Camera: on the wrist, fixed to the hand. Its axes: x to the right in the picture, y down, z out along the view.
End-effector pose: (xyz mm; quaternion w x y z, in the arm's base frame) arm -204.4 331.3 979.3 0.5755 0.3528 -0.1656 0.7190
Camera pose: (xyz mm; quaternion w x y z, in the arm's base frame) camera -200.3 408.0 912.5 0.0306 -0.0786 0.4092 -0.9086
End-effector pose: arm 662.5 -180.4 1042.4 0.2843 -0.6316 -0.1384 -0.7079
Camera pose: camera 563.8 -205.2 1040.2 0.6344 -0.5636 0.3947 -0.3523
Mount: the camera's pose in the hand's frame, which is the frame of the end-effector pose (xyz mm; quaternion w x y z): 7.5 -36.8 -94.6 0.7311 -0.0877 0.0235 0.6762
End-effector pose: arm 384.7 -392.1 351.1 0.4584 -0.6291 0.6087 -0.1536
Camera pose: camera 338.2 -441.7 426.8 0.3695 -0.0849 0.8947 0.2363
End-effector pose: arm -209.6 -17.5 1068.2 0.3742 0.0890 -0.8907 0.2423
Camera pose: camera -143.4 -2.1 1144.0 0.1385 -0.5757 -0.7238 0.3542
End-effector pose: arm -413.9 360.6 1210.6 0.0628 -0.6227 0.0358 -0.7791
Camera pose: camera -509.7 393.8 1201.8 0.5173 -0.4183 0.5171 -0.5386
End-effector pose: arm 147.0 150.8 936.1 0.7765 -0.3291 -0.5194 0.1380
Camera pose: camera 230.4 92.8 942.5 0.4577 -0.6631 -0.1510 0.5727
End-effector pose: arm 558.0 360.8 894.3 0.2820 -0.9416 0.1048 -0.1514
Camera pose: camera 536.5 341.6 991.9 0.2235 -0.6387 0.7332 0.0671
